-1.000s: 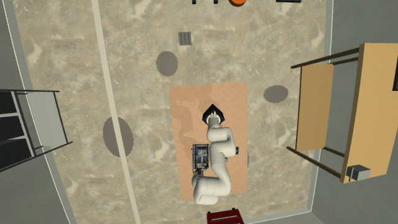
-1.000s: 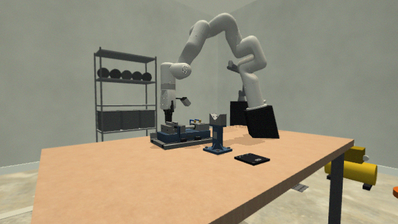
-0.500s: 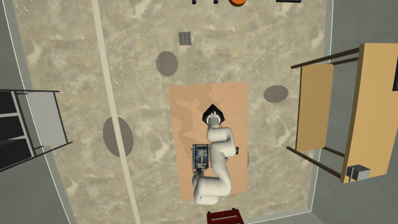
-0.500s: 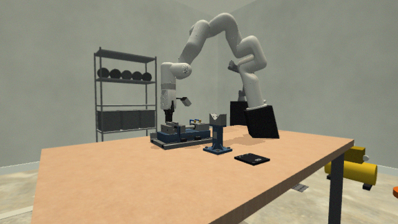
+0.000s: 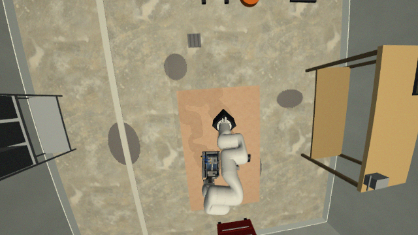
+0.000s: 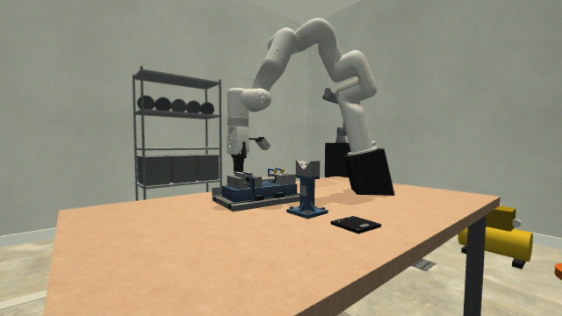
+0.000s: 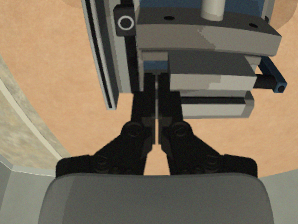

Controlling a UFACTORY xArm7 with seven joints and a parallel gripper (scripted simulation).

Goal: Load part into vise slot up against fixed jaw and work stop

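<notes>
The grey block lies 4 cm to the left of my hand and 2 cm below it. Round my hand: work stop: 8 cm to the left, 3 cm below, 1 cm ahead; then cylinder rod: 8 cm behind, 5 cm to the left, 4 cm below; then moving jaw: 4 cm to the left, 4 cm below, 3 cm behind.
</notes>
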